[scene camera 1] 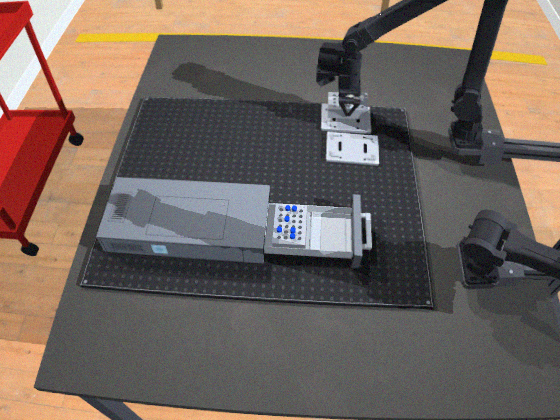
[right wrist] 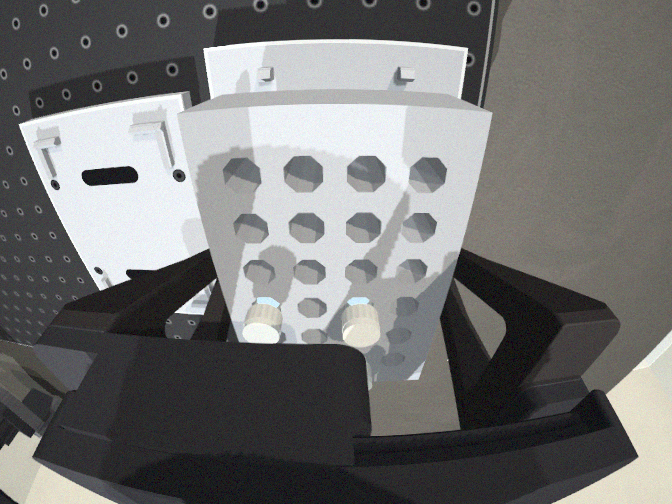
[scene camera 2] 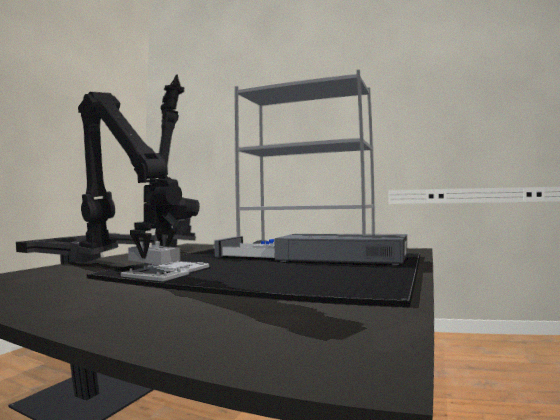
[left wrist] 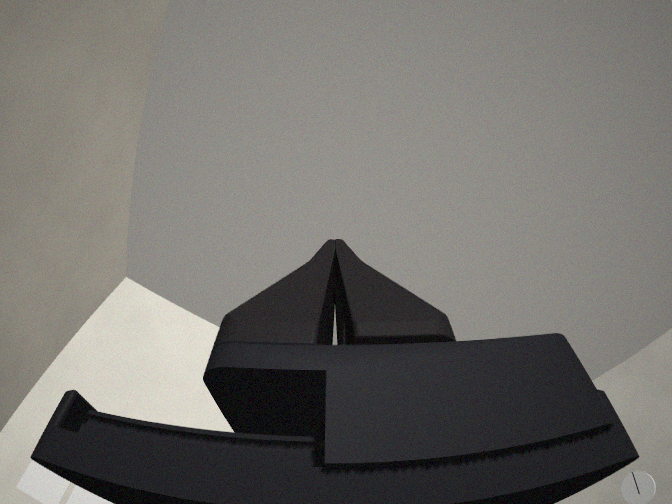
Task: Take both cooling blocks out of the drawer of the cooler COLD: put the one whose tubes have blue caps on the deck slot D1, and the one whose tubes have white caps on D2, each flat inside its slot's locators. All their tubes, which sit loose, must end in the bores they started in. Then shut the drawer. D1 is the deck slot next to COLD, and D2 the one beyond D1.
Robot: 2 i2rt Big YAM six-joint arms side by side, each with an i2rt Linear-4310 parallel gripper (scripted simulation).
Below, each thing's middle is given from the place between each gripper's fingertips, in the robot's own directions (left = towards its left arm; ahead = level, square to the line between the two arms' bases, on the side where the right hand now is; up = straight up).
Now: the slot D2 [right wrist: 307, 66] 6 cm below my right hand. From my right hand the other things lie so: slot D1 [scene camera 1: 352, 145]: 3 cm behind, 14 cm to the left, 6 cm below.
I see the slot D1 610 mm ahead of my left hand, 650 mm to the right of it and 930 mm below it. Also, from my left hand: slot D2: 650 mm ahead, 780 mm to the right, 930 mm below.
